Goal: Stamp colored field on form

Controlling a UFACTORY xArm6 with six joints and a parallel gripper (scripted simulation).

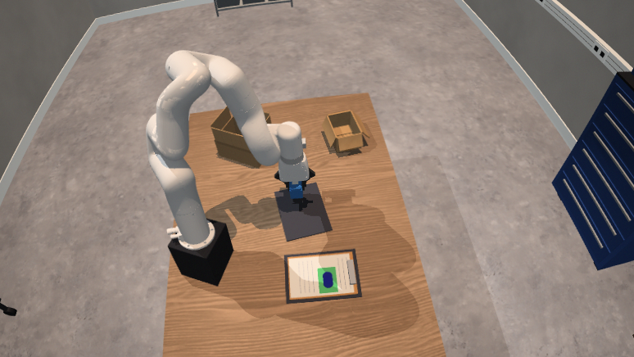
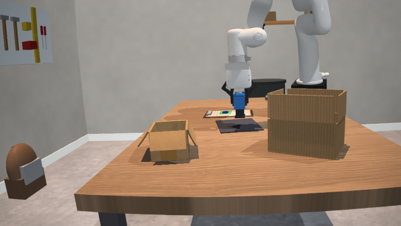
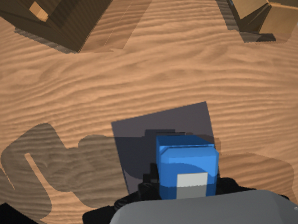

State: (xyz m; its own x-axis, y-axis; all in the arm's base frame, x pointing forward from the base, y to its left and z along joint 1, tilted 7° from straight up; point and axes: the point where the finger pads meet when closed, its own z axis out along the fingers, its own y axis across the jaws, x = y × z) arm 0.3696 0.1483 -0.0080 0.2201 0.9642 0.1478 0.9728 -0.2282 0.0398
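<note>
My gripper is now 40 mm to the left of the dark mat and 110 mm above it. The rest, counted from my hand: clipboard: 20 mm ahead, 320 mm to the right, 110 mm below; blue stamp: 20 mm below.
</note>
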